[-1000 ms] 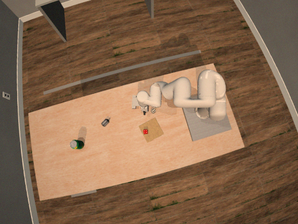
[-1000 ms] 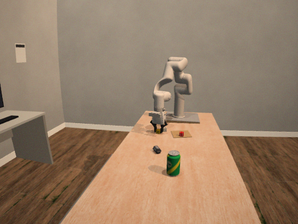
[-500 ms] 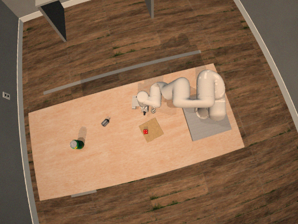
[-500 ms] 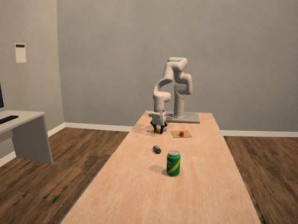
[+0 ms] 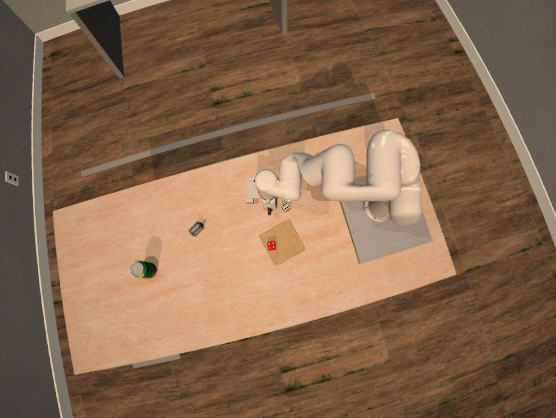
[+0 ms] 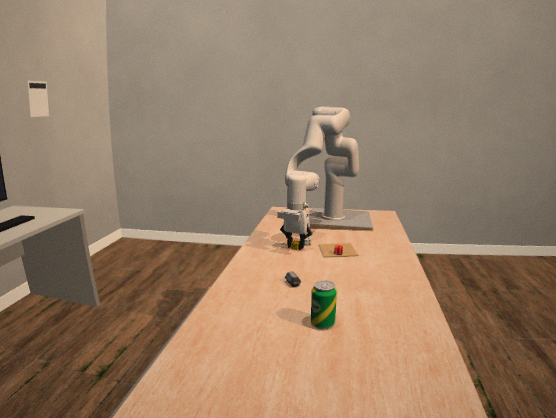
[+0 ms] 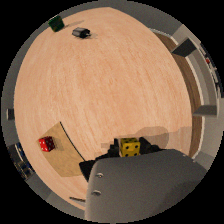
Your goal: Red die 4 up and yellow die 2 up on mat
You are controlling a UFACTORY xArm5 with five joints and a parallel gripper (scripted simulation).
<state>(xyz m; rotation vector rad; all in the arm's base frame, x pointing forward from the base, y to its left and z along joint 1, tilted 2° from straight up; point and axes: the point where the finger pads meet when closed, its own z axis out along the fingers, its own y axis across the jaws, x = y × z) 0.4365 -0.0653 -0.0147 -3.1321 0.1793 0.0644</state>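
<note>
My hand is 1 cm above the yellow die. Also, from my hand: brown mat (3 cm behind, 17 cm to the left, 2 cm below); white die (6 cm behind, 3 cm to the left, 1 cm below); red die (1 cm ahead, 18 cm to the left).
</note>
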